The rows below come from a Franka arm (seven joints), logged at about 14 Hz.
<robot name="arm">
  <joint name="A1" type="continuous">
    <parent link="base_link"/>
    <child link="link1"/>
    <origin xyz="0 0 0.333" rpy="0 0 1.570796"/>
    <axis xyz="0 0 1"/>
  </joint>
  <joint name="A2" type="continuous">
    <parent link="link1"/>
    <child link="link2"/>
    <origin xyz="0 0 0" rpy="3.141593 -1.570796 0"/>
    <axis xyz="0 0 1"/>
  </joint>
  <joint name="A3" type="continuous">
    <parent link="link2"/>
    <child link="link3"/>
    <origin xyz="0.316 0 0" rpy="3.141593 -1.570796 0"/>
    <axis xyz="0 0 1"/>
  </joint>
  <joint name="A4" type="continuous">
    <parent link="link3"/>
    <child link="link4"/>
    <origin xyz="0 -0.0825 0" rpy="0 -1.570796 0"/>
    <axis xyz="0 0 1"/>
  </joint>
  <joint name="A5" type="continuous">
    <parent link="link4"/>
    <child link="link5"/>
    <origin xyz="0.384 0.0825 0" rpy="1.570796 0 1.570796"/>
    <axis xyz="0 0 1"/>
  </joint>
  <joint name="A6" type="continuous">
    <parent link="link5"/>
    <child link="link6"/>
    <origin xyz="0 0 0" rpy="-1.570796 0 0"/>
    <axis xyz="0 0 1"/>
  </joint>
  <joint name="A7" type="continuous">
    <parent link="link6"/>
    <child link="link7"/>
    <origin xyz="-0.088 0 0" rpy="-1.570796 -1.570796 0"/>
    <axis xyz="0 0 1"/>
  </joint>
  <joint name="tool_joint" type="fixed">
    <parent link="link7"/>
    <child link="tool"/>
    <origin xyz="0 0 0.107" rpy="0 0 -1.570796"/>
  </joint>
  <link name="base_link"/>
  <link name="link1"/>
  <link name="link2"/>
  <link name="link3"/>
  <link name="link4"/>
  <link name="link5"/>
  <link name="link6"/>
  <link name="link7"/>
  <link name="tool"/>
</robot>
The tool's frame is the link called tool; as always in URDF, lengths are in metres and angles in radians. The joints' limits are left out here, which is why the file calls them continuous.
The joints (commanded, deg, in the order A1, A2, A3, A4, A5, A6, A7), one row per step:
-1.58 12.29 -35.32 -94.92 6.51 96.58 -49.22
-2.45 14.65 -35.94 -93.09 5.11 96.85 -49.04
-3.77 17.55 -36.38 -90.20 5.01 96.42 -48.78
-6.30 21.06 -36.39 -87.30 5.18 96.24 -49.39
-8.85 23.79 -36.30 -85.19 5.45 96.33 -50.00
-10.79 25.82 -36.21 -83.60 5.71 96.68 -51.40
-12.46 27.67 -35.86 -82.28 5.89 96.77 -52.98
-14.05 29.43 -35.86 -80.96 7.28 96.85 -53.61
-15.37 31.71 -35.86 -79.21 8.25 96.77 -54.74
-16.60 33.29 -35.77 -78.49 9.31 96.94 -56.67
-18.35 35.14 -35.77 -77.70 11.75 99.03 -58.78
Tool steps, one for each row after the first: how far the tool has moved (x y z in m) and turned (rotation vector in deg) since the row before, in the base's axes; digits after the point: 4 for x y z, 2 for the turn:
0.0014 -0.0160 -0.0053 -2.39 1.56 -1.03
0.0037 -0.0163 -0.0032 -1.57 1.06 -1.54
0.0002 -0.0236 -0.0102 -1.17 1.33 -1.43
-0.0041 -0.0229 -0.0099 -0.73 0.92 -1.45
-0.0034 -0.0175 -0.0074 -0.46 0.46 -0.10
-0.0021 -0.0130 -0.0091 0.03 0.71 0.50
-0.0030 -0.0133 -0.0080 0.44 -0.25 -0.95
0.0003 -0.0115 -0.0106 0.26 0.38 0.04
-0.0030 -0.0099 -0.0115 0.91 0.11 0.70
-0.0034 -0.0165 -0.0118 0.21 -1.95 0.23

